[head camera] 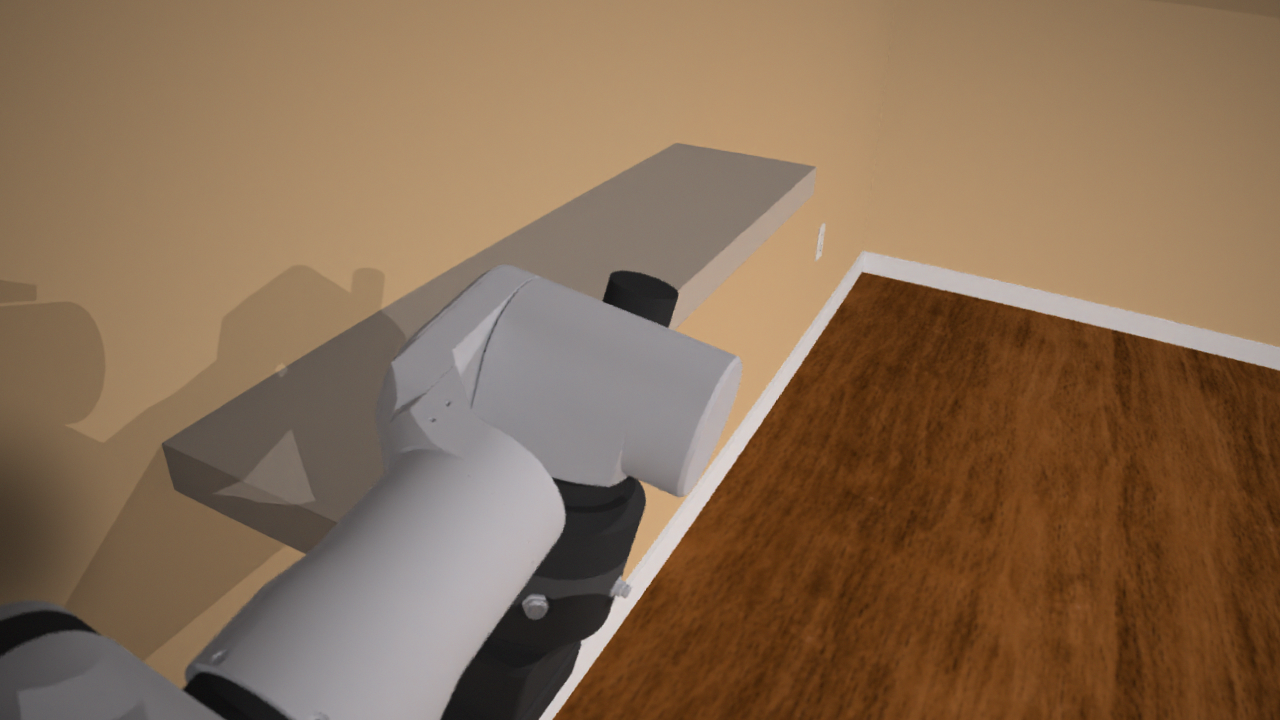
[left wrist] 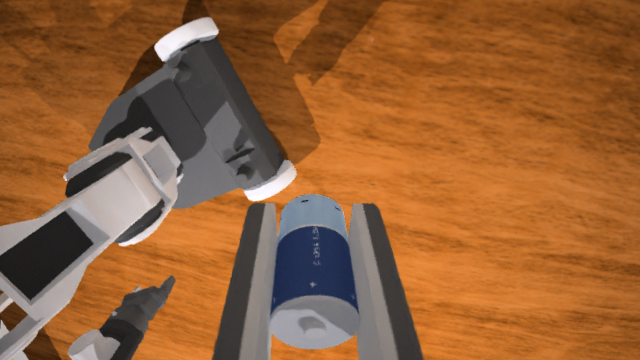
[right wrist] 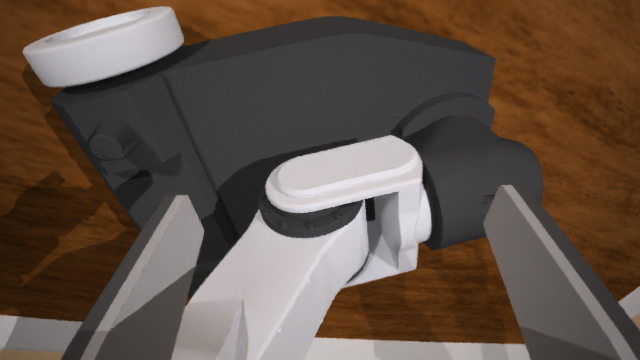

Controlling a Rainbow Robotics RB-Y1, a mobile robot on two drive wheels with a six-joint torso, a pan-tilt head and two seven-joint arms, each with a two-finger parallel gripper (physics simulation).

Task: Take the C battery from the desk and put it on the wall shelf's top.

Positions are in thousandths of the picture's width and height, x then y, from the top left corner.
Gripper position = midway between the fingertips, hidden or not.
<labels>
My right gripper shows in the left wrist view (245,788) and in the right wrist view (532,582); in the head camera view it is out of frame. A C battery shows in the left wrist view (491,840); in the head camera view it is out of frame, in the right wrist view it is out of frame.
</labels>
